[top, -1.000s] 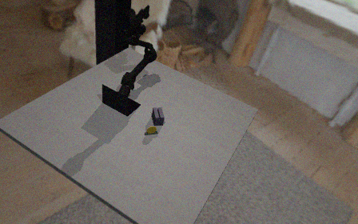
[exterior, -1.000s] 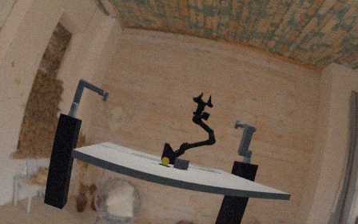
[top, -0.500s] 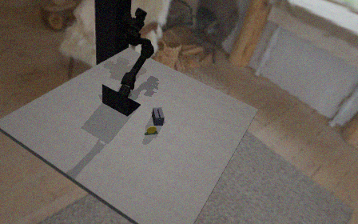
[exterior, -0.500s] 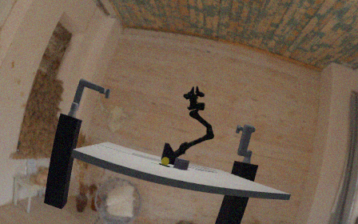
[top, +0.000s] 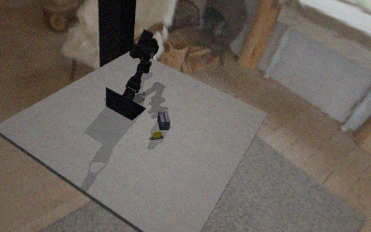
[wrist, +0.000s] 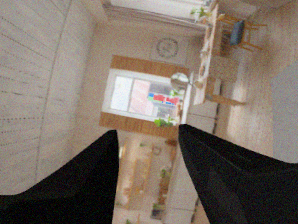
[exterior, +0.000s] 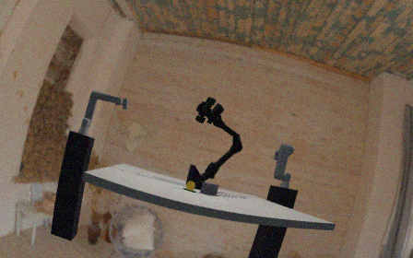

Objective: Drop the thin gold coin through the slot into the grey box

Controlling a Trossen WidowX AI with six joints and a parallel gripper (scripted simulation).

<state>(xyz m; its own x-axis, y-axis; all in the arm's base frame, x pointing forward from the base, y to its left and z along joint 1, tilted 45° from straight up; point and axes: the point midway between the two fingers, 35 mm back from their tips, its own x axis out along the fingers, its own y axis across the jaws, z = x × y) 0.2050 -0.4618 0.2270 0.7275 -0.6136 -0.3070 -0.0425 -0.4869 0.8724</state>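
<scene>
Now: the gold coin 70 mm ahead of my gripper tip, 50 mm to the left of it and 530 mm below it.
</scene>
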